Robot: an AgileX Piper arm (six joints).
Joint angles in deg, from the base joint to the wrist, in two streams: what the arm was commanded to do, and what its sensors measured. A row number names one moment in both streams.
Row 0, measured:
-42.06 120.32 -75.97 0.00 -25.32 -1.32
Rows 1 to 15, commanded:
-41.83 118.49 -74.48 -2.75 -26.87 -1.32
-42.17 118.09 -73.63 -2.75 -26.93 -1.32
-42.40 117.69 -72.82 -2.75 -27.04 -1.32
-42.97 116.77 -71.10 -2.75 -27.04 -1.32
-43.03 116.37 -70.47 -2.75 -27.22 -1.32
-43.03 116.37 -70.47 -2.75 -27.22 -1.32
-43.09 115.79 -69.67 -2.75 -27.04 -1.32
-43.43 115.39 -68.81 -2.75 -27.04 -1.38
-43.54 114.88 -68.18 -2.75 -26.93 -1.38
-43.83 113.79 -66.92 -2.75 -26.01 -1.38
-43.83 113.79 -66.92 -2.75 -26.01 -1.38
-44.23 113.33 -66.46 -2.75 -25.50 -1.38
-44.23 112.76 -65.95 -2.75 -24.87 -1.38
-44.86 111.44 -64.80 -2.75 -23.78 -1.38
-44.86 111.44 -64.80 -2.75 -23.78 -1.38
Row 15, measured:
-44.00 113.79 -66.00 -2.46 -25.15 -1.32
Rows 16 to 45, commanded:
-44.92 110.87 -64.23 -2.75 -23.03 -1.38
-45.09 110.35 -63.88 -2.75 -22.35 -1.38
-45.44 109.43 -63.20 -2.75 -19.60 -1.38
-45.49 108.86 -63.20 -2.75 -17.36 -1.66
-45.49 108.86 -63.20 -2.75 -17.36 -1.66
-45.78 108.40 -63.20 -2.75 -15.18 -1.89
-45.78 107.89 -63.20 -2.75 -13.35 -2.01
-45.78 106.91 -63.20 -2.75 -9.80 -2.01
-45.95 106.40 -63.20 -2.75 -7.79 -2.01
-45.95 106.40 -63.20 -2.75 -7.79 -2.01
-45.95 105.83 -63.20 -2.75 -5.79 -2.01
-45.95 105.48 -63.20 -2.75 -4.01 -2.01
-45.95 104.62 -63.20 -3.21 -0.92 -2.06
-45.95 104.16 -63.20 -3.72 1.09 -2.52
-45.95 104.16 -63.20 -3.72 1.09 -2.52
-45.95 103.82 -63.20 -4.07 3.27 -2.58
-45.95 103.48 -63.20 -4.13 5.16 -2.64
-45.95 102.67 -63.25 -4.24 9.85 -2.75
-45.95 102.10 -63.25 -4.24 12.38 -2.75
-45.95 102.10 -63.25 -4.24 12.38 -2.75
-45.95 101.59 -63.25 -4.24 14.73 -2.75
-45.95 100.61 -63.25 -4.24 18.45 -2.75
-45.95 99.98 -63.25 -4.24 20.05 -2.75
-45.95 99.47 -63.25 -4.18 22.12 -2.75
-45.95 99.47 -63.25 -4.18 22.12 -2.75
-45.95 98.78 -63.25 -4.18 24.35 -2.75
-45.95 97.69 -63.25 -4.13 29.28 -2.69
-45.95 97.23 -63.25 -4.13 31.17 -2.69
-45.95 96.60 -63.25 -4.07 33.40 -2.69
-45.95 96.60 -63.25 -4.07 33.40 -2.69
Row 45, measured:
-45.66 98.43 -63.25 -3.61 27.62 -2.41
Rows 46 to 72, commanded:
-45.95 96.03 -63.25 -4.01 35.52 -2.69
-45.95 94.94 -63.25 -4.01 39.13 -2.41
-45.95 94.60 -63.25 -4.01 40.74 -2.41
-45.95 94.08 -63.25 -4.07 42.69 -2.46
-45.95 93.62 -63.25 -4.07 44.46 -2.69
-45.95 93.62 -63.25 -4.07 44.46 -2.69
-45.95 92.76 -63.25 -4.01 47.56 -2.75
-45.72 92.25 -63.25 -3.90 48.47 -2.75
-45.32 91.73 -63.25 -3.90 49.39 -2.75
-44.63 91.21 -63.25 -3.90 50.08 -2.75
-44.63 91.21 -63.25 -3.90 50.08 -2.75
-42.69 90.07 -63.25 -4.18 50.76 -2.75
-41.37 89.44 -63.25 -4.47 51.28 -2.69
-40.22 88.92 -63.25 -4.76 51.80 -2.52
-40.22 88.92 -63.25 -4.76 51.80 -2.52
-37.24 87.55 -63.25 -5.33 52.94 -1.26
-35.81 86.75 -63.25 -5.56 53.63 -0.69
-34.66 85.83 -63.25 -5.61 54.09 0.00
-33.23 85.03 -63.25 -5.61 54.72 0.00
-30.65 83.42 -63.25 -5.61 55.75 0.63
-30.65 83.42 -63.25 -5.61 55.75 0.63
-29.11 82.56 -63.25 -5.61 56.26 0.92
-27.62 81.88 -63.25 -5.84 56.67 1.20
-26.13 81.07 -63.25 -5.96 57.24 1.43
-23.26 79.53 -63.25 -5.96 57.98 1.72
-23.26 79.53 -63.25 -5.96 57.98 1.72
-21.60 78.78 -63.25 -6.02 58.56 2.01
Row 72, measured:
-24.87 80.84 -63.20 -5.50 57.07 1.26
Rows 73 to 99, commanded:
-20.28 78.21 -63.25 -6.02 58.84 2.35
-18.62 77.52 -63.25 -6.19 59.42 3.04
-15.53 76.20 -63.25 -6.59 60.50 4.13
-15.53 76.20 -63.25 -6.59 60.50 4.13
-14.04 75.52 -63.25 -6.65 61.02 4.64
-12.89 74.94 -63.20 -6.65 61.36 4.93
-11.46 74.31 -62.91 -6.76 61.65 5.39
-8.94 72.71 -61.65 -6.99 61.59 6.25
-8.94 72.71 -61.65 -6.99 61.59 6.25
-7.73 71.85 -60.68 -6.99 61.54 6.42
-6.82 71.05 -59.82 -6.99 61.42 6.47
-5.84 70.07 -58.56 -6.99 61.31 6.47
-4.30 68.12 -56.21 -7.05 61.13 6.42
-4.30 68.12 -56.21 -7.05 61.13 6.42
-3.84 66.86 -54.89 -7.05 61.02 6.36
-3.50 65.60 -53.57 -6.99 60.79 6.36
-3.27 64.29 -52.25 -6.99 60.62 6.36
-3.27 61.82 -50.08 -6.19 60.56 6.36
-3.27 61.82 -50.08 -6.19 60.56 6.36
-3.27 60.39 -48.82 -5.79 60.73 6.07
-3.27 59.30 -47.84 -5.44 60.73 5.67
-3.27 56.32 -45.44 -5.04 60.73 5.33
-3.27 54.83 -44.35 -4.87 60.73 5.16
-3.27 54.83 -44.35 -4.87 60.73 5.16
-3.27 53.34 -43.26 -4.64 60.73 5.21
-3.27 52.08 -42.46 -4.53 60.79 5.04
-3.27 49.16 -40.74 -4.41 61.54 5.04
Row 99, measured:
-3.38 52.71 -43.03 -4.53 60.79 5.67
